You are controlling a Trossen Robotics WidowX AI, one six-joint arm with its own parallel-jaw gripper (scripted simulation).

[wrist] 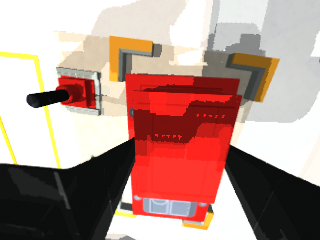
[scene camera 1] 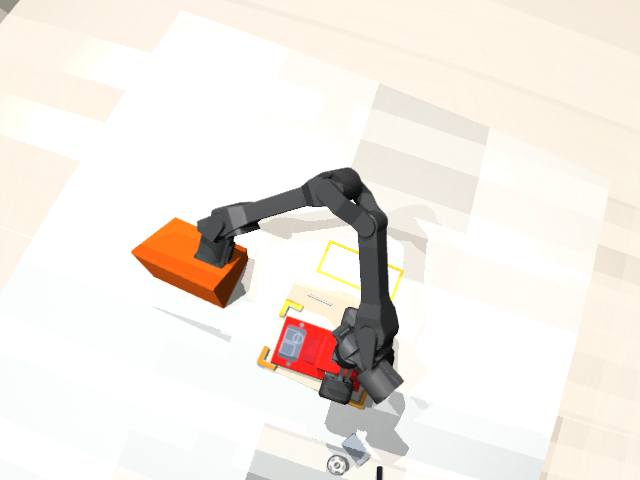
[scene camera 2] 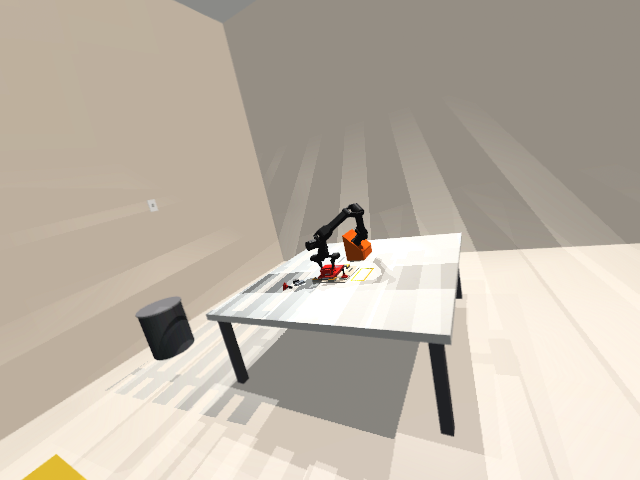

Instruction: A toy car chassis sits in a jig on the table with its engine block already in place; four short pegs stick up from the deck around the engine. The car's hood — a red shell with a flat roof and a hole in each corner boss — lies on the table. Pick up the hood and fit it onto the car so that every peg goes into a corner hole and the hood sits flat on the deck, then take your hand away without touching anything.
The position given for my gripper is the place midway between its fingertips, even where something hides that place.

My gripper (scene camera 1: 342, 359) carries a red hood (wrist: 182, 136).
